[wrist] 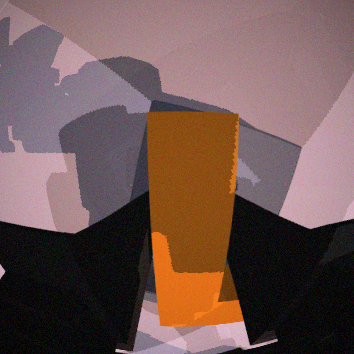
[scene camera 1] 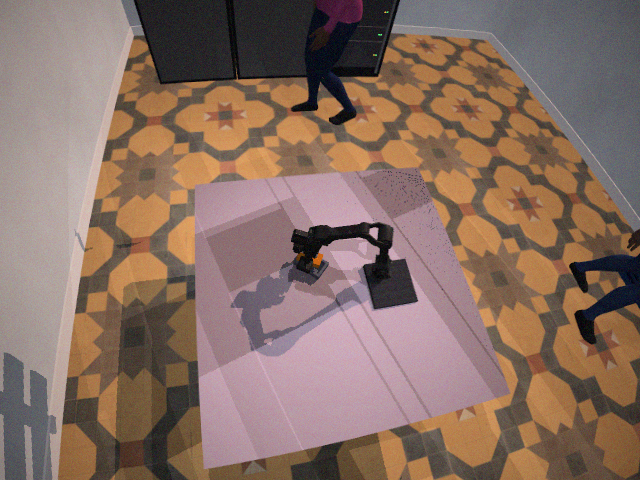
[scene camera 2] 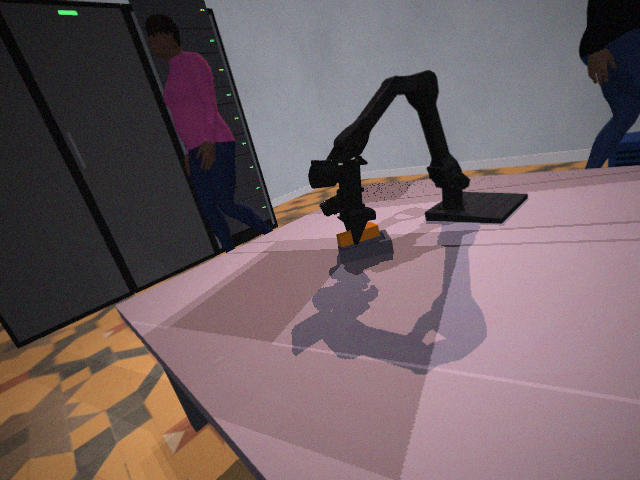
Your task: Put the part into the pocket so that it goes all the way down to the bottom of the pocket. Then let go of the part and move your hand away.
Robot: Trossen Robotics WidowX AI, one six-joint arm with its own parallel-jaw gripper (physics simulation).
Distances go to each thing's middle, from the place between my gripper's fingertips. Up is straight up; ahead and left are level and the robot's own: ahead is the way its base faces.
I see my gripper 2 cm below the orange L-shaped part (wrist: 191, 155), 2 cm past it and 1 cm to the right of it. The rest, counted from my hand: grey pocket block (wrist: 266, 163) 3 cm behind, 2 cm below, 1 cm to the left.
